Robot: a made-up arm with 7 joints.
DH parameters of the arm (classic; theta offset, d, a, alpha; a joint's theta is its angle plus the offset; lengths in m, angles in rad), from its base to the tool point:
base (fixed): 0 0.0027 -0.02 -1.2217
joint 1: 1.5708 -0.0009 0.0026 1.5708
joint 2: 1.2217 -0.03 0 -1.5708
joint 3: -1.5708 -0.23 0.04 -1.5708
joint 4: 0 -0.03 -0.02 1.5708
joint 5: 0 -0.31 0.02 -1.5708
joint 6: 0 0.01 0 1.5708
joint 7: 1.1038 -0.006 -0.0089 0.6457
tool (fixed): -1.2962 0.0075 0 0
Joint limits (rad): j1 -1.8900..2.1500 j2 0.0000..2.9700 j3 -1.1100..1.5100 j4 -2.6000..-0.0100 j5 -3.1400..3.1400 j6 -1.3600..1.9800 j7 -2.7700..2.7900
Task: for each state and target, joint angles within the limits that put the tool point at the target. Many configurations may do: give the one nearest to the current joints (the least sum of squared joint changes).
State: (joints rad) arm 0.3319 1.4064 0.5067 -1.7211 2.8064 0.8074 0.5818
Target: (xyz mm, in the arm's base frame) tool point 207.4 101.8 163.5
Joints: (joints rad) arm 0.1167 1.4417 0.7585 -2.2426 2.7709 0.8070 0.5557
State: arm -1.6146 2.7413 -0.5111 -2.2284 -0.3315 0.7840 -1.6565
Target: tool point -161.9 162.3 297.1
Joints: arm -1.8900 2.9700 -0.5105 -1.7323 -0.3134 0.8263 -1.6515
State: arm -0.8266 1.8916 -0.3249 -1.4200 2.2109 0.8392 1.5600
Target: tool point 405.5 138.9 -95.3
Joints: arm -0.7265 1.2409 -0.7049 -1.4329 2.2449 0.8617 1.5700
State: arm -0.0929 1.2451 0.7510 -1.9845 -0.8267 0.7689 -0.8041
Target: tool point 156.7 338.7 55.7
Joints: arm 0.1547 0.8877 1.0135 -1.6832 -0.8244 0.7678 -0.8146
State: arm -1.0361 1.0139 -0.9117 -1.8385 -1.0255 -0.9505 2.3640
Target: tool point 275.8 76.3 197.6
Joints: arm -1.2333 1.7649 -0.5084 -1.7372 -0.9855 -0.9745 2.3525
